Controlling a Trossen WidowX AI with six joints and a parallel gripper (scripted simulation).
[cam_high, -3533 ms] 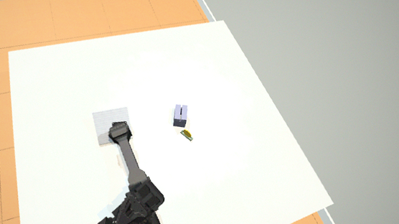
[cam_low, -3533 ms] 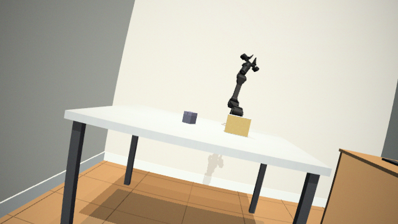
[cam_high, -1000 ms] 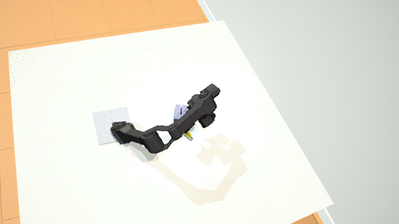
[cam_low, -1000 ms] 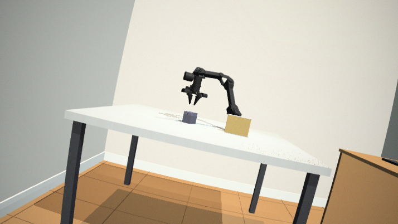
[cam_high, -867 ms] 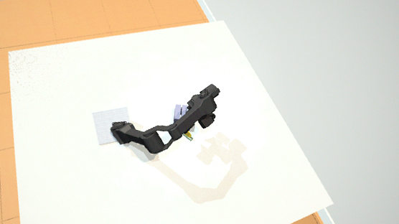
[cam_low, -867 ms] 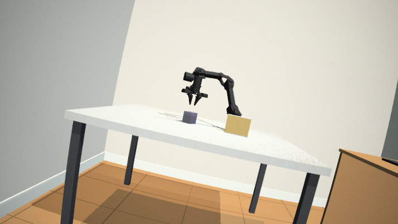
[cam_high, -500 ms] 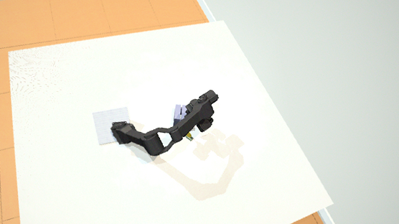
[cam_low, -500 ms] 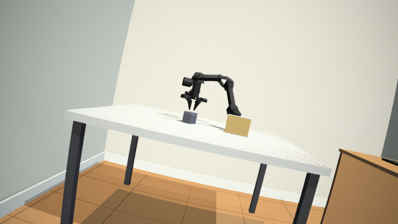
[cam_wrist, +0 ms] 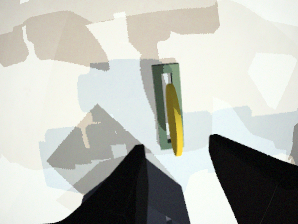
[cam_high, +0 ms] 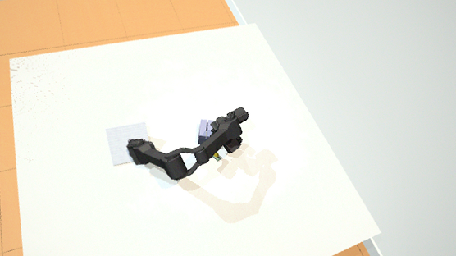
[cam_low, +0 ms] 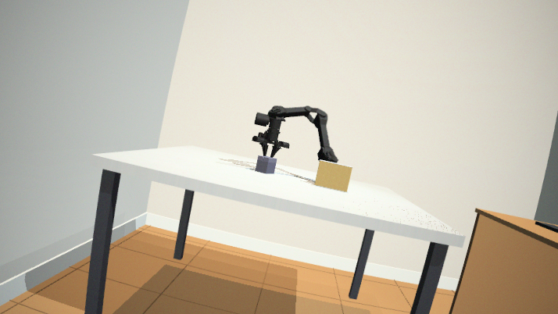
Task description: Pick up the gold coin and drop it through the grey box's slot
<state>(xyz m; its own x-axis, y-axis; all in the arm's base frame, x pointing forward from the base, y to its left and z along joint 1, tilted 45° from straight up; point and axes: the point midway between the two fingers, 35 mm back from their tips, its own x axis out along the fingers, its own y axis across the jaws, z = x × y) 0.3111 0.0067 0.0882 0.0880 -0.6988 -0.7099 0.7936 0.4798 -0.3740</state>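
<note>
My gripper tip is now 40 mm above the gold coin.
</note>
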